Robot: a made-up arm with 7 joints. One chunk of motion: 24 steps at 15 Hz.
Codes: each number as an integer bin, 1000 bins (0 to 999) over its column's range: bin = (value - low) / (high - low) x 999, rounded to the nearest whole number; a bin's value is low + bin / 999 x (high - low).
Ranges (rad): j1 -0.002..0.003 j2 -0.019..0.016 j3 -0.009..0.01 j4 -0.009..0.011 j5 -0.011..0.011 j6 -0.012..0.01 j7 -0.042..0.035
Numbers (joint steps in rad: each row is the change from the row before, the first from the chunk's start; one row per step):
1: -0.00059 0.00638 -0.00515 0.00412 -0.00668 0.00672 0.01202
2: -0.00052 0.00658 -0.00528 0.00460 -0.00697 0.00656 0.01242
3: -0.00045 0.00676 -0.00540 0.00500 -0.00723 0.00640 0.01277
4: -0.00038 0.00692 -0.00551 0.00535 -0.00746 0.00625 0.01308
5: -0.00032 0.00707 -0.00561 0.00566 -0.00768 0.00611 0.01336
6: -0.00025 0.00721 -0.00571 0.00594 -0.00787 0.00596 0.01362
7: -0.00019 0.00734 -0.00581 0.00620 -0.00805 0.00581 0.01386
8: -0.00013 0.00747 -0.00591 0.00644 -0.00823 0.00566 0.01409
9: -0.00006 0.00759 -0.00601 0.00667 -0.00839 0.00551 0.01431
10: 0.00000 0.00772 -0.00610 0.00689 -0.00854 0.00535 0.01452
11: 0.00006 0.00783 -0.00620 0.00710 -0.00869 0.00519 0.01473
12: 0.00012 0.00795 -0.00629 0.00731 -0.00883 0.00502 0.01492
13: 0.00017 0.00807 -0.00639 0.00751 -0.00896 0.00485 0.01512
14: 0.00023 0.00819 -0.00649 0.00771 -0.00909 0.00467 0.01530
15: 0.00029 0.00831 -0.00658 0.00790 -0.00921 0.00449 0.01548
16: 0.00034 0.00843 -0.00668 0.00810 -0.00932 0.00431 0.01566
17: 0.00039 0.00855 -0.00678 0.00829 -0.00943 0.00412 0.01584
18: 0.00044 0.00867 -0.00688 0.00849 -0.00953 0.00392 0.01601
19: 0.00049 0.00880 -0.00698 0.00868 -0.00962 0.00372 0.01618
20: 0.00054 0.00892 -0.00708 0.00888 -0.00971 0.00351 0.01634
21: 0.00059 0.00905 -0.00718 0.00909 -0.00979 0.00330 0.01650
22: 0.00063 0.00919 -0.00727 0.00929 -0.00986 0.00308 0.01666
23: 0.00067 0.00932 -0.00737 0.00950 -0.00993 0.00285 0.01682
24: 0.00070 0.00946 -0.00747 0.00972 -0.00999 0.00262 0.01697
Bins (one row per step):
1: 282 724 202 655 196 850 701
2: 296 730 196 679 183 843 706
3: 310 735 189 699 171 836 711
4: 324 740 184 717 161 829 715
5: 336 744 178 732 151 822 718
6: 350 748 173 746 142 816 722
7: 362 752 168 759 134 809 725
8: 374 756 162 771 126 802 728
9: 388 759 157 783 119 795 731
10: 400 763 152 794 112 788 733
11: 412 766 147 804 105 781 736
12: 424 769 142 815 99 773 738
13: 434 773 137 825 93 765 741
14: 446 776 132 835 87 757 743
15: 458 780 127 844 81 749 746
16: 468 783 122 854 76 741 748
17: 478 786 117 864 71 732 750
18: 488 790 111 874 67 723 753
19: 498 793 106 883 63 714 755
20: 507 797 101 893 59 704 757
21: 517 801 96 904 55 695 759
22: 525 805 91 914 52 685 761
23: 533 808 86 924 49 674 763
24: 539 812 80 935 46 664 765

